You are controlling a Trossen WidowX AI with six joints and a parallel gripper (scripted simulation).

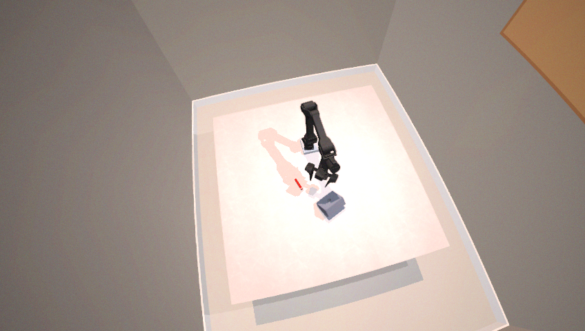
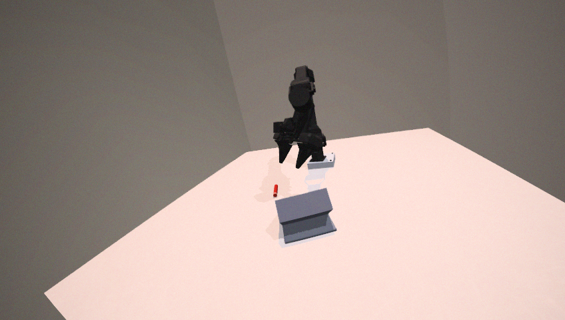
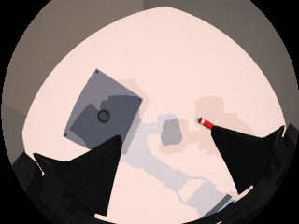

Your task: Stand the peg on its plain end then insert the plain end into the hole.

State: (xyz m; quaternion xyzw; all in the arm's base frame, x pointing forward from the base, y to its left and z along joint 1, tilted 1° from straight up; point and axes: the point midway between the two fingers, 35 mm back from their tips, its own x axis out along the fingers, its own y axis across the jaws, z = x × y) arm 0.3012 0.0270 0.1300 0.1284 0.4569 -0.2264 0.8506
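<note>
The red peg is 120 mm below my gripper tip, 100 mm to the right of it and 40 mm behind it. From my gripper tip the other things lie so: grey sloped panel 100 mm ahead, 90 mm below, 70 mm to the left.
</note>
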